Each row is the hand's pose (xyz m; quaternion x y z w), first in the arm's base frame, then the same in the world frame.
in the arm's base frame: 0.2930 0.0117 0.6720 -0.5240 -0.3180 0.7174 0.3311
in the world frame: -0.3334 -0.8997 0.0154 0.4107 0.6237 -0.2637 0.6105
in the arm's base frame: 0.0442 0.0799 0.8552 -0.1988 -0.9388 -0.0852 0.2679
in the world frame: -0.3073 -1.2068 -0.0560 -0.6205 0.6767 -0.1351 0.3726
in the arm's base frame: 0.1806 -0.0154 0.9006 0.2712 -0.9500 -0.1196 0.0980
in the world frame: -0.3786 -1.1415 0.0868 -0.8517 0.2505 -0.2616 0.3787
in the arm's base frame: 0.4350 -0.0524 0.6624 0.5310 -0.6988 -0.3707 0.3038
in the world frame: -0.3914 -0.7922 0.1127 0.8954 -0.1003 0.4310 0.0489
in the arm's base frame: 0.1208 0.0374 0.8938 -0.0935 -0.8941 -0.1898 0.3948
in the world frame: -0.3602 -1.1804 0.0193 -0.6769 0.6631 -0.2393 0.2116
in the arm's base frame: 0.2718 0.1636 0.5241 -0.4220 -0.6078 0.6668 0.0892
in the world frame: -0.3058 -0.8150 -0.1781 0.1102 0.5361 -0.1525 0.8229
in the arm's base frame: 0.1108 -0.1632 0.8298 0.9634 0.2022 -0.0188 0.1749
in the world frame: -0.2211 -1.1288 0.1691 0.2344 0.6770 0.6367 0.2852
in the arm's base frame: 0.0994 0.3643 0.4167 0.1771 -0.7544 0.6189 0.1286
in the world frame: -0.2249 -0.8657 -0.4472 -0.2586 0.1890 -0.5090 0.7990
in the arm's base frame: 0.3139 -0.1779 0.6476 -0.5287 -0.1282 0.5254 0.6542
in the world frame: -0.2430 -0.8566 0.1796 0.4724 0.7488 -0.3998 0.2372
